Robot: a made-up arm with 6 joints. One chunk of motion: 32 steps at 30 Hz.
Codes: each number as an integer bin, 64 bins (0 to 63) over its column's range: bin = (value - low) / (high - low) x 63, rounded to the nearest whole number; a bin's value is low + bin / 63 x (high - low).
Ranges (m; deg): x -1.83..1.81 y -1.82..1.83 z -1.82..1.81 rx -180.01..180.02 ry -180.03..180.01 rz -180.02..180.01
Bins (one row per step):
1: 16 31 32 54 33 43
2: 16 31 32 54 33 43
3: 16 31 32 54 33 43
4: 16 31 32 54 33 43
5: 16 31 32 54 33 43
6: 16 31 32 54 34 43
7: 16 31 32 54 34 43
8: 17 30 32 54 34 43
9: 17 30 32 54 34 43
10: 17 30 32 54 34 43
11: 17 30 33 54 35 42
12: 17 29 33 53 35 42
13: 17 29 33 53 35 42
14: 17 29 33 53 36 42
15: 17 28 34 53 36 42
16: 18 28 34 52 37 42
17: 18 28 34 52 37 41
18: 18 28 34 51 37 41
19: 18 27 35 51 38 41
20: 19 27 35 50 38 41
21: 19 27 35 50 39 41
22: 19 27 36 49 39 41
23: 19 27 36 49 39 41
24: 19 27 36 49 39 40
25: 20 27 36 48 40 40
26: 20 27 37 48 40 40
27: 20 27 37 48 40 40
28: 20 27 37 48 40 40
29: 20 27 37 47 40 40
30: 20 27 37 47 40 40
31: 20 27 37 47 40 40
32: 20 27 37 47 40 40
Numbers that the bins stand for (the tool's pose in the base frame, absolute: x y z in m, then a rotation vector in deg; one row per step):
1: -0.9056 -0.0240 0.0238 128.59 8.56 65.71
2: -0.9056 -0.0240 0.0238 128.59 8.56 65.71
3: -0.9056 -0.0240 0.0238 128.59 8.56 65.71
4: -0.9056 -0.0240 0.0238 128.59 8.56 65.71
5: -0.9056 -0.0240 0.0238 128.59 8.56 65.71
6: -0.9056 -0.0240 0.0238 128.59 14.28 65.71
7: -0.9056 -0.0240 0.0238 128.59 14.28 65.71
8: -0.8478 -0.0819 0.0238 128.59 14.28 65.71
9: -0.8478 -0.0819 0.0238 128.59 14.28 65.71
10: -0.8478 -0.0819 0.0238 128.59 14.28 65.71
11: -0.8478 -0.0819 0.0814 128.59 19.99 60.00
12: -0.8478 -0.1398 0.0814 122.87 19.99 60.00
13: -0.8478 -0.1398 0.0814 122.87 19.99 60.00
14: -0.8478 -0.1398 0.0814 122.87 25.71 60.00
15: -0.8478 -0.1978 0.1390 122.87 25.71 60.00
16: -0.7900 -0.1978 0.1390 117.16 31.42 60.00
17: -0.7900 -0.1978 0.1390 117.16 31.42 54.29
18: -0.7900 -0.1978 0.1390 111.44 31.42 54.29
19: -0.7900 -0.2557 0.1967 111.44 37.14 54.29
20: -0.7322 -0.2557 0.1967 105.73 37.14 54.29
21: -0.7322 -0.2557 0.1967 105.73 42.85 54.29
22: -0.7322 -0.2557 0.2543 100.01 42.85 54.29
23: -0.7322 -0.2557 0.2543 100.01 42.85 54.29
24: -0.7322 -0.2557 0.2543 100.01 42.85 48.57
25: -0.6744 -0.2557 0.2543 94.30 48.57 48.57
26: -0.6744 -0.2557 0.3119 94.30 48.57 48.57
27: -0.6744 -0.2557 0.3119 94.30 48.57 48.57
28: -0.6744 -0.2557 0.3119 94.30 48.57 48.57
29: -0.6744 -0.2557 0.3119 88.58 48.57 48.57
30: -0.6744 -0.2557 0.3119 88.58 48.57 48.57
31: -0.6744 -0.2557 0.3119 88.58 48.57 48.57
32: -0.6744 -0.2557 0.3119 88.58 48.57 48.57

